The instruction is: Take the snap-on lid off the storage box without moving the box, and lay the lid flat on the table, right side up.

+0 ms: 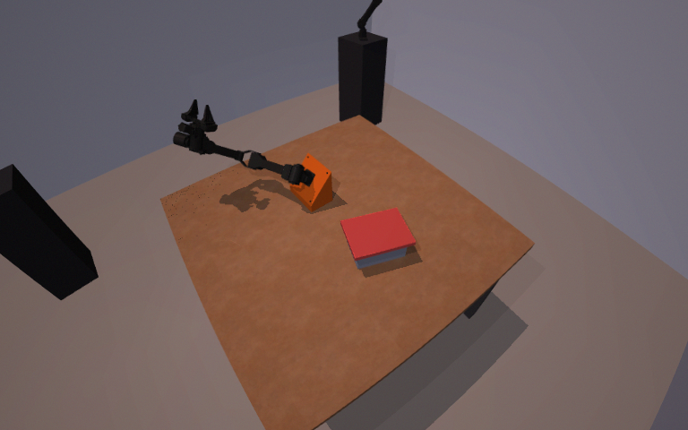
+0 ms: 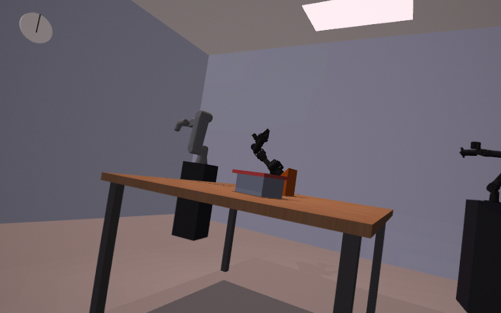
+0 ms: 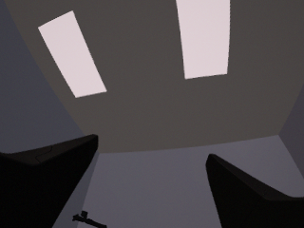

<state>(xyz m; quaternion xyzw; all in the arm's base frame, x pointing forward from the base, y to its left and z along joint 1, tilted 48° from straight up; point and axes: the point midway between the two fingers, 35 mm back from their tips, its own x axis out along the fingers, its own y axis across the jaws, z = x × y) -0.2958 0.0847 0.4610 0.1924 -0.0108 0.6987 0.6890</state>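
My gripper tip is 760 mm short of the red lid, 270 mm to the right of it and 380 mm above it. Also, from my gripper tip: grey-blue storage box (760 mm ahead, 270 mm to the left, 430 mm below).
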